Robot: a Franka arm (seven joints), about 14 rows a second.
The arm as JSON. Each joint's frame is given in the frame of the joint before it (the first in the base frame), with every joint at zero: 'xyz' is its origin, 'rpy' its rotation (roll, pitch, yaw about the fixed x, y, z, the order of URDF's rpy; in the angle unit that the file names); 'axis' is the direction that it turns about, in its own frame. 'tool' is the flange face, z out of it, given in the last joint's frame.
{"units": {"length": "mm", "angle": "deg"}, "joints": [
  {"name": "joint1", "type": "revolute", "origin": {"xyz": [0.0, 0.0, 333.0], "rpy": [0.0, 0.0, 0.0]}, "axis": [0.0, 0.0, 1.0]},
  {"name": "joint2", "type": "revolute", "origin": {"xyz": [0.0, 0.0, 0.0], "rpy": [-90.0, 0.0, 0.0]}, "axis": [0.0, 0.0, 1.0]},
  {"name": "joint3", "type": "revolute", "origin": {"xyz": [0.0, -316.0, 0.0], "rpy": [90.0, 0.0, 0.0]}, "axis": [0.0, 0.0, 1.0]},
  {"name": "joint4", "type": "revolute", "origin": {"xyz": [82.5, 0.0, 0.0], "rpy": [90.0, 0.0, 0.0]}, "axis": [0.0, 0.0, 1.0]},
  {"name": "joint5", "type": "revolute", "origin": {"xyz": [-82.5, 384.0, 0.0], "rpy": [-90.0, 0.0, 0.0]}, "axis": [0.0, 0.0, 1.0]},
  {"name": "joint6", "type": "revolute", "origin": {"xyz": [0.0, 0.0, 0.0], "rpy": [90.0, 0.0, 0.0]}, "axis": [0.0, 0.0, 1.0]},
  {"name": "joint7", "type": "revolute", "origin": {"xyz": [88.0, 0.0, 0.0], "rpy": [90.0, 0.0, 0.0]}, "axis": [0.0, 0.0, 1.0]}
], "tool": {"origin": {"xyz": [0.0, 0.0, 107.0], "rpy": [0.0, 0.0, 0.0]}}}
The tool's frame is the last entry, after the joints.
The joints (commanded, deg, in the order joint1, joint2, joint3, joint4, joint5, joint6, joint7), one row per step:
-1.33, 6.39, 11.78, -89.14, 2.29, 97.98, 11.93
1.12, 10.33, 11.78, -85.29, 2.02, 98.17, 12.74
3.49, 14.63, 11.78, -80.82, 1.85, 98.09, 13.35
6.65, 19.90, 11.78, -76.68, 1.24, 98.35, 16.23
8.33, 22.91, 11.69, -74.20, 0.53, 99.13, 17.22
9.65, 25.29, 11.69, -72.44, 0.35, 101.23, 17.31
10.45, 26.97, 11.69, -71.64, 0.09, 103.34, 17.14
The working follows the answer.
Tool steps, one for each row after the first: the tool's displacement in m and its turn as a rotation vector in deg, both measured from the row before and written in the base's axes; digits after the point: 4 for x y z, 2 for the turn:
0.0161, 0.0250, -0.0084, 0.58, -0.01, 1.54
0.0163, 0.0252, -0.0090, 0.73, 0.05, 1.59
0.0159, 0.0349, -0.0240, 0.24, 1.14, 0.08
0.0097, 0.0181, -0.0129, -0.06, -0.24, 0.44
0.0088, 0.0165, -0.0099, 0.76, -1.32, 0.92
0.0068, 0.0105, -0.0100, 0.48, -1.17, 0.74

Tool pose at each row, in the base's axes (x y z in m, rotation vector in deg; rounded; the steps above come from the unrounded poses):
0.5898, 0.1061, 0.5813, -175.95, 2.84, -2.83
0.6059, 0.1311, 0.5729, -175.37, 0.48, -2.74
0.6221, 0.1563, 0.5639, -174.61, -1.92, -2.55
0.6380, 0.1912, 0.5399, -174.37, -1.95, -0.81
0.6478, 0.2092, 0.5270, -174.42, -2.63, -1.14
0.6566, 0.2257, 0.5171, -173.62, -4.10, -3.09
0.6633, 0.2362, 0.5071, -173.09, -5.29, -4.81

